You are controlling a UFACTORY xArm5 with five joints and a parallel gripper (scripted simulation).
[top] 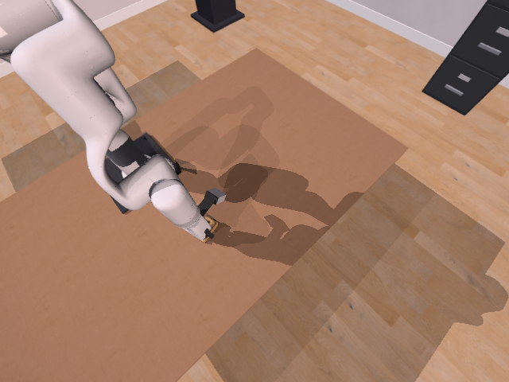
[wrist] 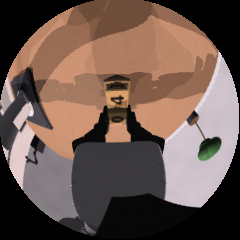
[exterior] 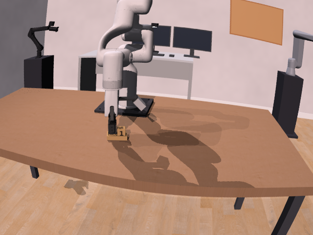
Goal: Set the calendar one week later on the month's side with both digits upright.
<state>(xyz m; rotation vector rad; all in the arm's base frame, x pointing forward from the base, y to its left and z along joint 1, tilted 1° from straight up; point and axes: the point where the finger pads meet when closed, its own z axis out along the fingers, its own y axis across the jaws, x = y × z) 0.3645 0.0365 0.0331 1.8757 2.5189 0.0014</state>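
My gripper is now 20 mm to the right of the wooden calendar tray and 40 mm above it.
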